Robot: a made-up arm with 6 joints. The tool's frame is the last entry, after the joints.
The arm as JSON. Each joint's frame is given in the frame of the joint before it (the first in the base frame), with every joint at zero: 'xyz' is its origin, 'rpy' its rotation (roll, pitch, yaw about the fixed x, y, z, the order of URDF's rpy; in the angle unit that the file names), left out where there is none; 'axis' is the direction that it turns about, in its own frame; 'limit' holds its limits. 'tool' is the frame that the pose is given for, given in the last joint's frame.
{
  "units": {
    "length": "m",
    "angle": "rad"
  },
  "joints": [
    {
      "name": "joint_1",
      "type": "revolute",
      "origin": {
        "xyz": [
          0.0,
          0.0,
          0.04
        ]
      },
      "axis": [
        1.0,
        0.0,
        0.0
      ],
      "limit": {
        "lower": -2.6,
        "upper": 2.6
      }
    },
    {
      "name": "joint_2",
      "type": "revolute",
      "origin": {
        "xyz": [
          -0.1,
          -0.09,
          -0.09
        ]
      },
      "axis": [
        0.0,
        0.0,
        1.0
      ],
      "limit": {
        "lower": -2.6,
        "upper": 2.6
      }
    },
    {
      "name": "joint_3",
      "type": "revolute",
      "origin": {
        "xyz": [
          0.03,
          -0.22,
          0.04
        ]
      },
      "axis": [
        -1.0,
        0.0,
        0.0
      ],
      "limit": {
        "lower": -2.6,
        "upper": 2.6
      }
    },
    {
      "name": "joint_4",
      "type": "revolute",
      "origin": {
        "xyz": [
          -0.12,
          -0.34,
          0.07
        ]
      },
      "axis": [
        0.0,
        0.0,
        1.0
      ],
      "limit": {
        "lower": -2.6,
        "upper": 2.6
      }
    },
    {
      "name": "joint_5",
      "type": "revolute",
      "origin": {
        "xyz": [
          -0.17,
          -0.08,
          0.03
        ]
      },
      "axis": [
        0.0,
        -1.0,
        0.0
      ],
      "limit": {
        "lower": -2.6,
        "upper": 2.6
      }
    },
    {
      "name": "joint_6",
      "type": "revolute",
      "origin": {
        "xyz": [
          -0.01,
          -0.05,
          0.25
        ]
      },
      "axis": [
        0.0,
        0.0,
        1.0
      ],
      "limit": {
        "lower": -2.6,
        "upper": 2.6
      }
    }
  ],
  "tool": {
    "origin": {
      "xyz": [
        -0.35,
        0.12,
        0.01
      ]
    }
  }
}
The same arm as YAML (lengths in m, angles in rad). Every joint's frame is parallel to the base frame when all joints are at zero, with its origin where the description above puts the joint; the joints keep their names.
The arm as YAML. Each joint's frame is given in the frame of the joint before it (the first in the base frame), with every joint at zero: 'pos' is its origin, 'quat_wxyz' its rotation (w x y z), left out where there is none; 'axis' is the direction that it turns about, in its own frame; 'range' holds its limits. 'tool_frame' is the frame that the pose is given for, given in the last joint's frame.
length_unit: m
angle_unit: rad
joints:
  - joint: joint_1
    pos: [0.0, 0.0, 0.04]
    axis: [1.0, 0.0, 0.0]
    range: [-2.6, 2.6]
  - joint: joint_2
    pos: [-0.1, -0.09, -0.09]
    axis: [0.0, 0.0, 1.0]
    range: [-2.6, 2.6]
  - joint: joint_3
    pos: [0.03, -0.22, 0.04]
    axis: [-1.0, 0.0, 0.0]
    range: [-2.6, 2.6]
  - joint: joint_4
    pos: [-0.12, -0.34, 0.07]
    axis: [0.0, 0.0, 1.0]
    range: [-2.6, 2.6]
  - joint: joint_5
    pos: [-0.17, -0.08, 0.03]
    axis: [0.0, -1.0, 0.0]
    range: [-2.6, 2.6]
  - joint: joint_6
    pos: [-0.01, -0.05, 0.25]
    axis: [0.0, 0.0, 1.0]
    range: [-2.6, 2.6]
tool_frame:
  pos: [-0.35, 0.12, 0.01]

